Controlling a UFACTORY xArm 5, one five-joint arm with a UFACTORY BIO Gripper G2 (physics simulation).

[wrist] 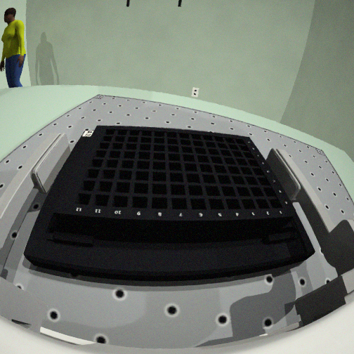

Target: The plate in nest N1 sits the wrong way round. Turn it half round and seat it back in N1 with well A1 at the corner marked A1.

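Note:
A black well plate [180,168] sits in the black nest [165,267] in the middle of the wrist view. The column numbers along its near edge appear upside down and run from 12 at the left to 1 at the right. Small marks run up its right edge, too small to read. A small white label [88,133] is at the far left corner of the nest; I cannot read it surely. My gripper [167,168] is open, one finger on the left side and one on the right side of the plate, with nothing held between them.
A grey board [172,327] with rows of holes lies under the nest. Its far edge and corners show behind the nest, with the pale green table [45,107] beyond. A standing person [13,42] in a yellow top is at the far left. A wall socket [195,92] shows at the back.

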